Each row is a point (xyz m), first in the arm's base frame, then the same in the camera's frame.
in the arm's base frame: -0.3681 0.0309 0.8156
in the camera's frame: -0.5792 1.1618 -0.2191
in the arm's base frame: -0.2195 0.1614 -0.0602
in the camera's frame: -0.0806 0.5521 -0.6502
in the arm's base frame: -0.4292 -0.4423 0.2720
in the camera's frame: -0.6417 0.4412 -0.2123
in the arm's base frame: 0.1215 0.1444 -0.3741
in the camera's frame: 0.3051 0.3001 -0.5977
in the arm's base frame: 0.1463 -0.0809 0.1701
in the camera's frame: 0.0270 0.5929 -0.1682
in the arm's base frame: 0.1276 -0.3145 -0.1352
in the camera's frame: 0.0190 0.2082 -0.1765
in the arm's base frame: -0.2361 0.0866 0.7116
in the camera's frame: -0.4086 1.1162 -0.2308
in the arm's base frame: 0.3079 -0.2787 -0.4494
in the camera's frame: 0.2969 -0.0148 -0.2510
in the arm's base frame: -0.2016 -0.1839 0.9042
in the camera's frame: -0.5708 1.1036 0.0607
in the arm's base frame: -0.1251 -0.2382 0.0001
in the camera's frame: -0.2031 0.3570 -0.3049
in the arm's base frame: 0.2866 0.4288 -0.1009
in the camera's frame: 0.4672 0.6933 -0.5543
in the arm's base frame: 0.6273 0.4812 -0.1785
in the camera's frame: 0.7976 0.6706 -0.4310
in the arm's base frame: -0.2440 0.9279 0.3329
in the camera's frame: 0.0970 1.3315 -0.9720
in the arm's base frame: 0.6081 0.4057 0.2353
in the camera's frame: 0.5976 0.9511 -0.1890
